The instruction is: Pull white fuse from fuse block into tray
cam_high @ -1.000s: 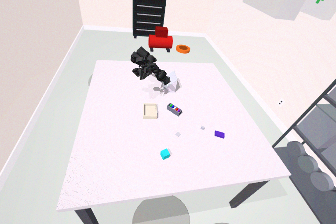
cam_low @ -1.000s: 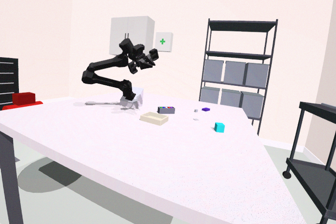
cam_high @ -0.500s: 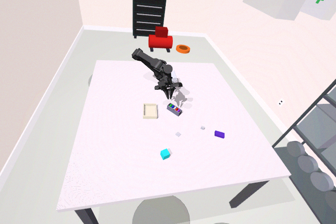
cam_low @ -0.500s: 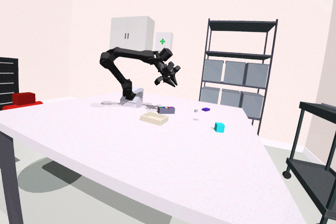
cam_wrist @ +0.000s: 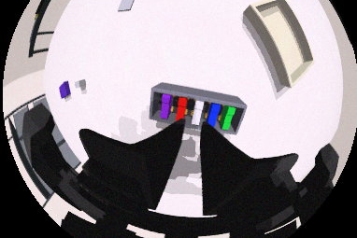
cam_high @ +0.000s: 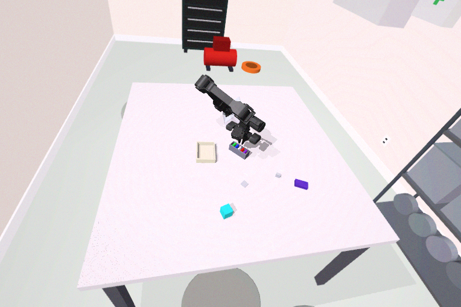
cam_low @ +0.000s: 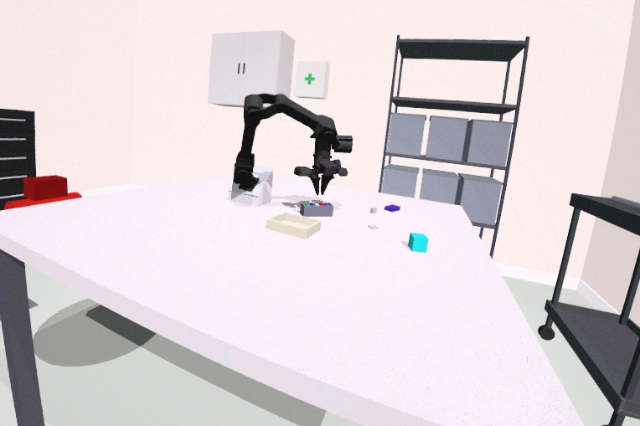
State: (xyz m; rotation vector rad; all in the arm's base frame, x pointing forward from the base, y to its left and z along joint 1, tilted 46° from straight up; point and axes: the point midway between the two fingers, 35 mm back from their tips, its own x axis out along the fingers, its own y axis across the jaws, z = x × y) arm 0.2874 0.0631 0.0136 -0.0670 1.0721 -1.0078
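My gripper tip is 10 mm past the white fuse and 50 mm above it. Also, from my gripper tip: blue fuse: 20 mm behind, 10 mm to the right, 50 mm below; purple fuse: 20 mm ahead, 30 mm to the left, 50 mm below; red fuse: 10 mm ahead, 10 mm to the left, 50 mm below.
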